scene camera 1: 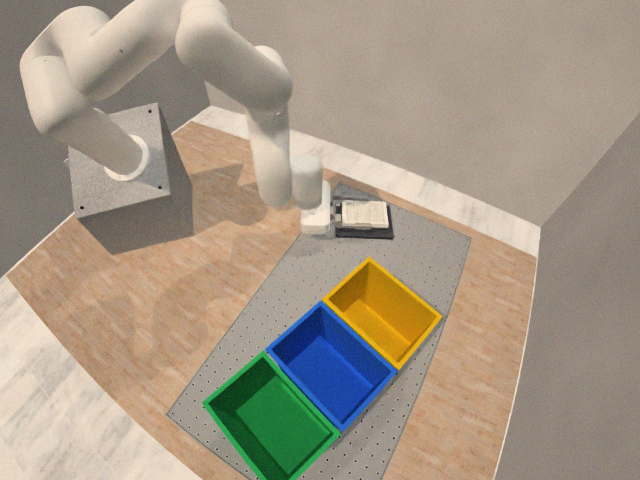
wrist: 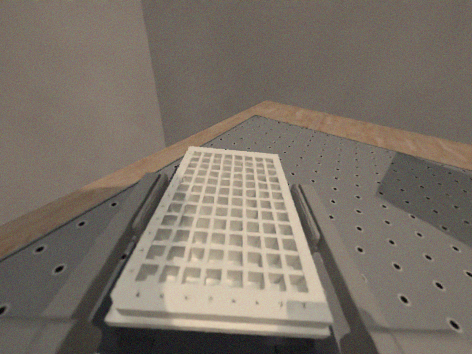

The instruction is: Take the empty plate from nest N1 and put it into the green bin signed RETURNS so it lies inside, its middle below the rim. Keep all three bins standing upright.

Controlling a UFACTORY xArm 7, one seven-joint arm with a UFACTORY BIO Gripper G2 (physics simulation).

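Where they show: end effector, tool point: [scene camera 1: 361, 212] [wrist: 229, 210]; arm's base, origin of the base link: [scene camera 1: 127, 158].
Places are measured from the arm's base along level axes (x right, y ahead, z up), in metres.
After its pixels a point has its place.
The plate [scene camera 1: 368, 213] @(x -0.333, y 0.542, z -0.186 m) [wrist: 225, 225] @(x -0.323, y 0.516, z -0.191 m) is off-white with a grid of empty square wells. My gripper [scene camera 1: 352, 213] @(x -0.326, y 0.524, z -0.189 m) [wrist: 230, 207] @(x -0.326, y 0.524, z -0.189 m) is shut on its two long sides and holds it roughly level, a little above the black nest [scene camera 1: 379, 233] @(x -0.314, y 0.594, z -0.219 m). In the wrist view a finger pad lies along each side of the plate, and the pegboard shows beyond its far end. The green bin [scene camera 1: 297, 398] @(x 0.160, y 0.666, z -0.164 m) stands upright at the front of the scene view, its inside empty. Its front corner is cut off by the frame edge. No sign is readable on it.
The blue bin [scene camera 1: 356, 347] @(x 0.032, y 0.709, z -0.090 m) stands upright against the green bin, and the yellow bin [scene camera 1: 403, 300] @(x -0.097, y 0.738, z -0.087 m) stands upright beyond it, nearer the nest. All three are on the grey pegboard [scene camera 1: 289, 279] @(x -0.062, y 0.471, z -0.231 m) [wrist: 345, 175] @(x -0.262, y 0.703, z -0.231 m). The robot's pedestal [scene camera 1: 149, 214] @(x 0.049, y 0.092, z -0.117 m) stands at the left.
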